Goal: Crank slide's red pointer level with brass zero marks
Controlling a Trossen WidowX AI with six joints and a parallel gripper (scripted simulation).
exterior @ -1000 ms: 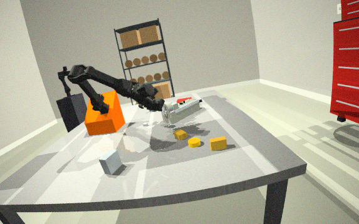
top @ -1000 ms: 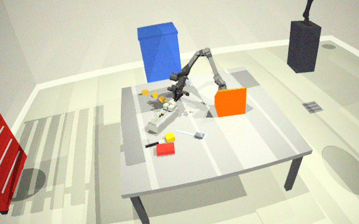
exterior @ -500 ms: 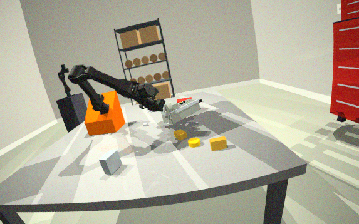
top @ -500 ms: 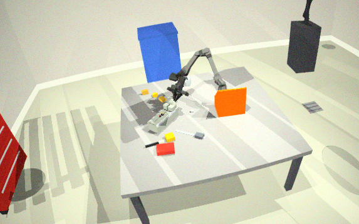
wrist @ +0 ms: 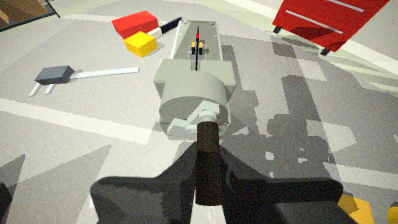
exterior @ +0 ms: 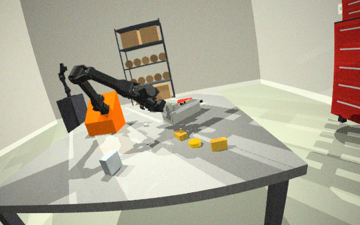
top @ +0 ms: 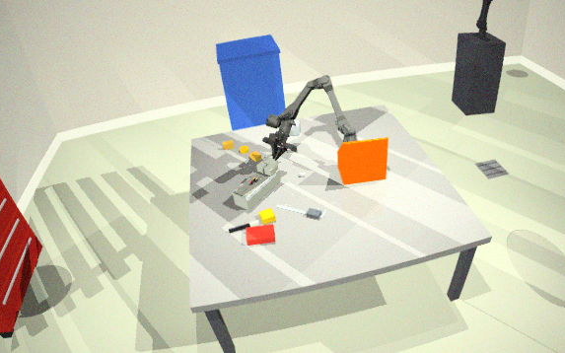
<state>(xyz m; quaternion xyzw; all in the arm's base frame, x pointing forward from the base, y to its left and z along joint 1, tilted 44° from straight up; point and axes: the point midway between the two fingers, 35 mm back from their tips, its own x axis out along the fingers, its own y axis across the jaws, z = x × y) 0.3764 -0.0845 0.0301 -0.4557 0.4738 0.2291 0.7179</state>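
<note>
Now: the dark brown crank handle 3 cm above my gripper tip, 1 cm to the right of it and 1 cm behind it. Also, from my gripper tip: yellow block (33 cm to the left, 8 cm below, 6 cm ahead); grey cube (39 cm to the right, 16 cm behind, 6 cm below); red pointer (16 cm to the left, 12 cm ahead, 1 cm below).
</note>
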